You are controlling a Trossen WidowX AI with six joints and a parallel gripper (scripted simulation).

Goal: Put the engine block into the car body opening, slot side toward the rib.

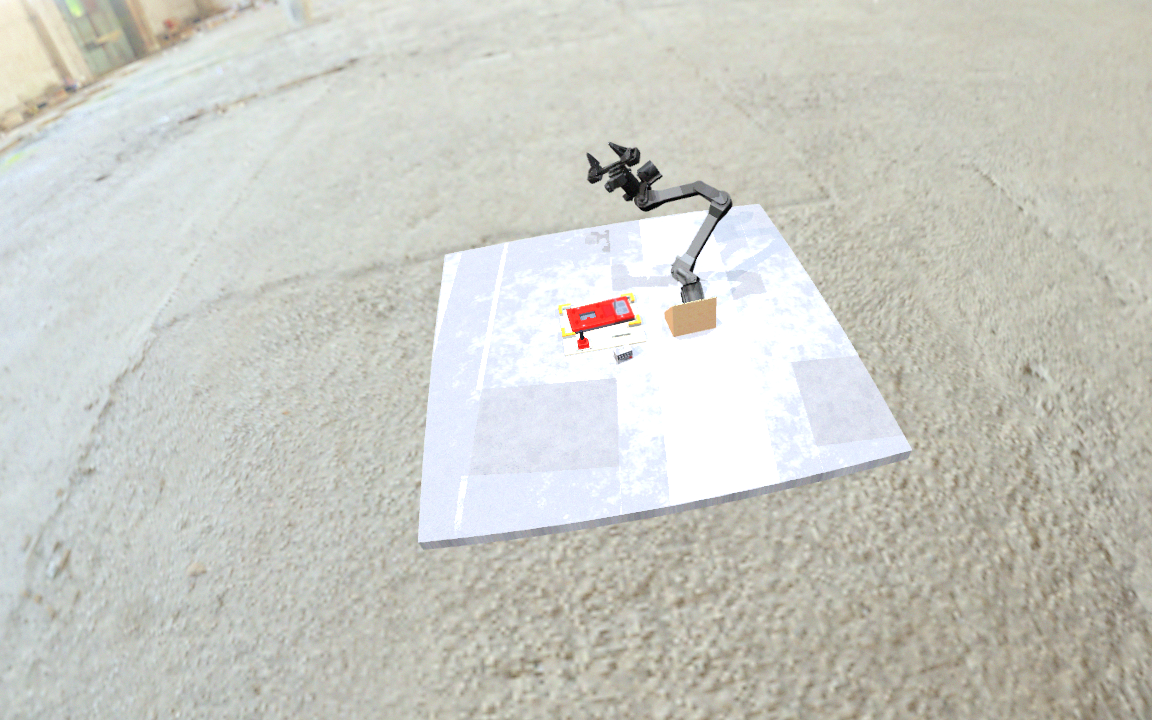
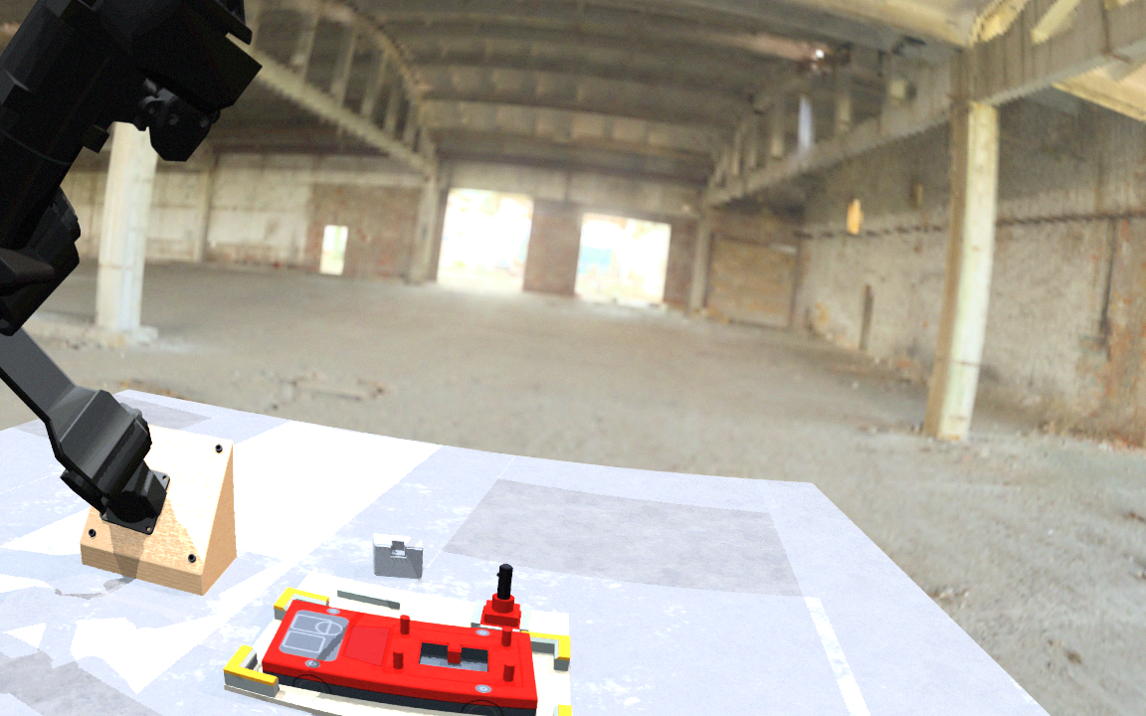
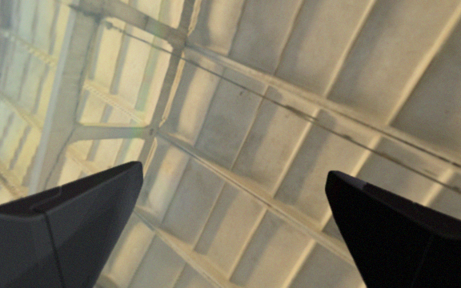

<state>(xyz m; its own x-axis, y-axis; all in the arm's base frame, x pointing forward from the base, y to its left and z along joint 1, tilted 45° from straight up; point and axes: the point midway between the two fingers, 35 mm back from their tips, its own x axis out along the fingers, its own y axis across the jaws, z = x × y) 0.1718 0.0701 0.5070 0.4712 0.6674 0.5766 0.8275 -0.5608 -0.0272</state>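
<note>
Right now the engine block is 47 cm below my gripper tip, 42 cm to the left of it and 5 cm ahead of it. Also, from my gripper tip: cream base plate: 48 cm below, 24 cm to the left, 10 cm ahead.
</note>
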